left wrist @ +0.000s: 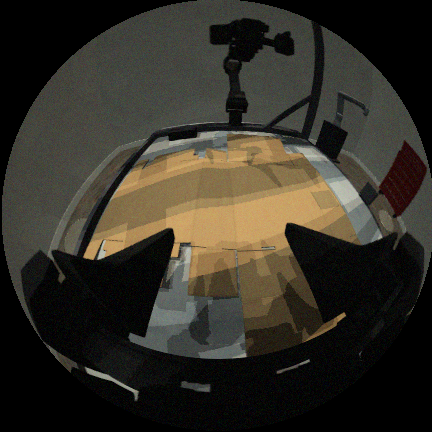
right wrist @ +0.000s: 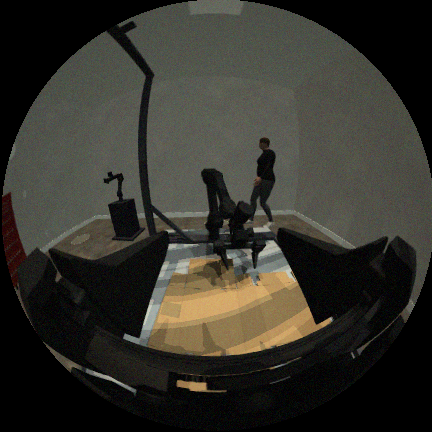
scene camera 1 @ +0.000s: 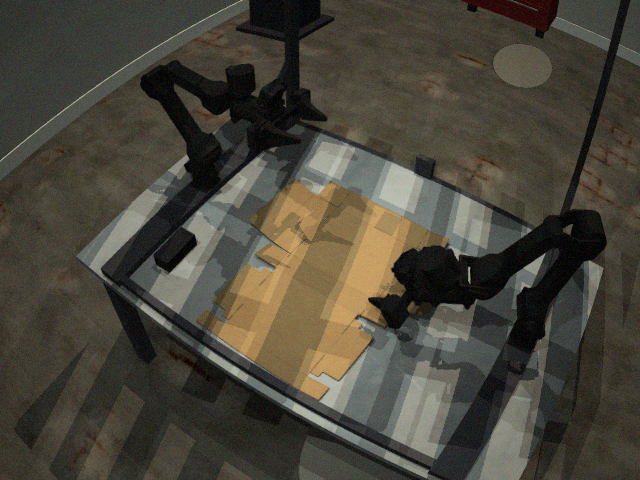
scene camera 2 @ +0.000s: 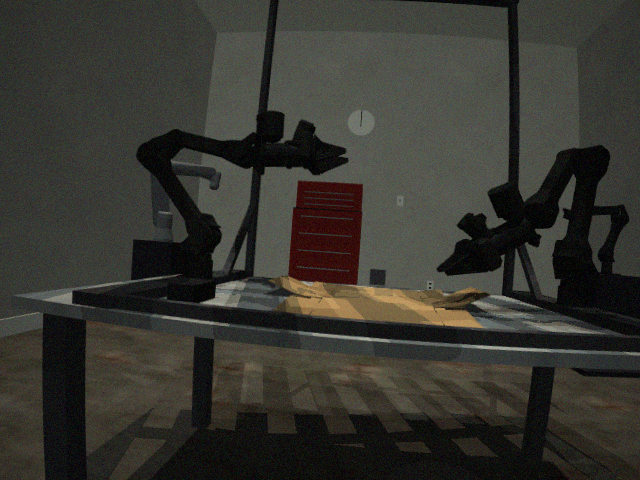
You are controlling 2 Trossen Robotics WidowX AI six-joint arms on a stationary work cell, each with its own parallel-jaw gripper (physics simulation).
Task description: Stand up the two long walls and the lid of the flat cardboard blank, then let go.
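Frame: origin at the left arm's base, x ahead, y left, z up, level; centimetres.
Seen in the pictures: left gripper, between the fingertips: [left wrist: 230, 231] [right wrist: 241, 269] [scene camera 1: 380, 284] [scene camera 2: 441, 271]; right gripper, between the fingertips: [right wrist: 224, 234] [scene camera 1: 313, 129] [scene camera 2: 347, 155]; left arm's base, origin of its link: [right wrist: 213, 236] [scene camera 1: 523, 338] [scene camera 2: 573, 305]; right arm's base, origin of its link: [left wrist: 234, 124] [scene camera 1: 205, 182] [scene camera 2: 196, 277].
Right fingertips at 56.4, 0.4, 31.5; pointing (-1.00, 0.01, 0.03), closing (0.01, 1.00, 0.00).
Observation:
Pixels of each thing's top centre, then the offset from my right fingertips to it, as dx, dy, dz. "*": a spot on its surface instead.
- left flap, a spot on its surface: [scene camera 2: 292, 284] * +11.4, -3.9, -31.4
- right flap, a spot on its surface: [scene camera 2: 465, 297] * -29.7, -0.5, -31.1
- black block, centre of its top: [scene camera 2: 193, 281] [scene camera 1: 173, 244] [left wrist: 181, 128] +25.7, +21.7, -29.9
The flat cardboard blank [scene camera 1: 320, 279] [scene camera 2: 382, 304] [left wrist: 215, 200] [right wrist: 235, 300] lies spread over the middle of the table. Its long walls and lid lie down; a left flap [scene camera 2: 292, 284] and a right flap [scene camera 2: 465, 297] tilt up slightly in scene camera 2. My left gripper [scene camera 1: 383, 284] [left wrist: 230, 231] [right wrist: 241, 269] is open and empty, pointing down low above the blank's right side; its second finger is hard to make out in scene camera 1. My right gripper [scene camera 1: 312, 129] [scene camera 2: 345, 155] is open and empty, held high and level above the table's back left.
A black block [scene camera 1: 175, 249] [scene camera 2: 191, 289] [left wrist: 183, 134] lies at the table's left side. Dark rails run along the table edges, and a frame post [scene camera 1: 292, 51] [scene camera 2: 513, 103] rises behind. A red tool chest [scene camera 2: 326, 232] and a person [right wrist: 265, 170] are away from the table.

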